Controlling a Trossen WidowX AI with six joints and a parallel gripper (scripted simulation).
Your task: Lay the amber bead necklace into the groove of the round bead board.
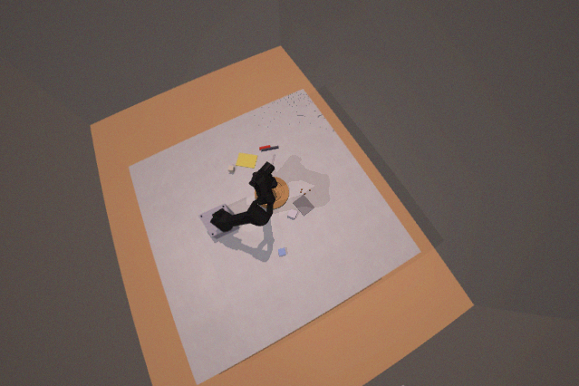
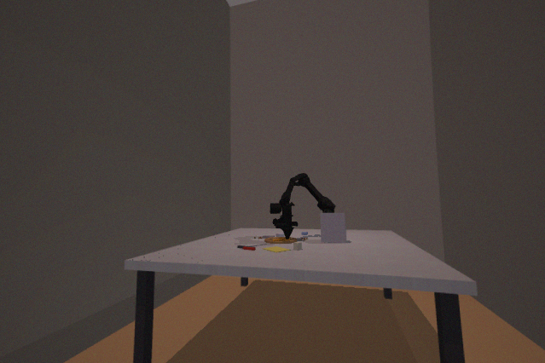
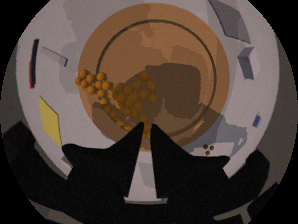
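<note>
Right now the round bead board is 50 mm ahead of my gripper tip, 20 mm to the right of it and 10 mm below it. Round my gripper tip: thin grey bar 150 mm to the left, 150 mm ahead, 10 mm below; yellow pad 250 mm to the left, 20 mm ahead, 10 mm below; grey square plate 180 mm to the right, 160 mm ahead, 10 mm below.
</note>
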